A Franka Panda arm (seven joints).
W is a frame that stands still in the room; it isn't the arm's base.
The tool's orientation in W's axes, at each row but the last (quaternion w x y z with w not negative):
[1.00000 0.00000 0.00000 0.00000]
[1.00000 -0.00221 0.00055 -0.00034]
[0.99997 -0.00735 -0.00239 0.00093]
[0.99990 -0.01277 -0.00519 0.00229]
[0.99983 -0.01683 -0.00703 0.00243]
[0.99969 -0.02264 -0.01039 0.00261]
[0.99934 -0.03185 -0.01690 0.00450]
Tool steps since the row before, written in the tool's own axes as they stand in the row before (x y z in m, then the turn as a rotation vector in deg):
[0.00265 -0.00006 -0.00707 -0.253 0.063 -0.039]
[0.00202 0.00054 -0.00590 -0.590 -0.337 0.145]
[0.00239 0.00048 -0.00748 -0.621 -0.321 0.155]
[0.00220 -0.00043 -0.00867 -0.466 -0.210 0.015]
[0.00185 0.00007 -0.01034 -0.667 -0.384 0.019]
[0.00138 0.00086 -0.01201 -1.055 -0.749 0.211]
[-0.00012 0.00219 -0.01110 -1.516 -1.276 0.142]
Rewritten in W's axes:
[0.00265 -0.00006 -0.00707 -0.253 0.063 -0.039]
[0.00201 0.00051 -0.00590 -0.590 -0.336 0.147]
[0.00242 0.00037 -0.00747 -0.621 -0.320 0.157]
[0.00229 -0.00064 -0.00863 -0.465 -0.212 0.016]
[0.00200 -0.00027 -0.01031 -0.665 -0.387 0.023]
[0.00163 0.00032 -0.01201 -1.056 -0.745 0.223]
[0.00024 0.00148 -0.01121 -1.510 -1.280 0.172]

